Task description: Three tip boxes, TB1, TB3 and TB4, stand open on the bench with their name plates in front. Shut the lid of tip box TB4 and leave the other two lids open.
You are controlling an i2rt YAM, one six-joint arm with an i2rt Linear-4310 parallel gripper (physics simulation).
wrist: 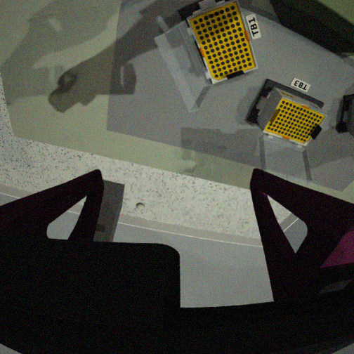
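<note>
Tip box TB1 (223, 42) stands open at the top, its yellow perforated tip rack showing and its clear lid (181, 70) swung out to the left. Its name plate (253, 26) is to its right. Tip box TB3 (294, 120) stands open at the right, with its clear lid (285, 156) extending toward the bottom of the view. Its name plate (300, 84) is above it. Part of a dark object (346, 114) shows at the right edge; whether it is TB4 I cannot tell. No TB4 plate shows. My gripper (176, 177) is open and empty, apart from both boxes.
A grey mat (145, 107) lies under the boxes on a pale green surface (55, 132). A speckled strip (185, 197) runs along its edge. A dark grey block (112, 205) is beside the left finger. A dark green shape (320, 22) is at the top right. Arm shadows fall at the left.
</note>
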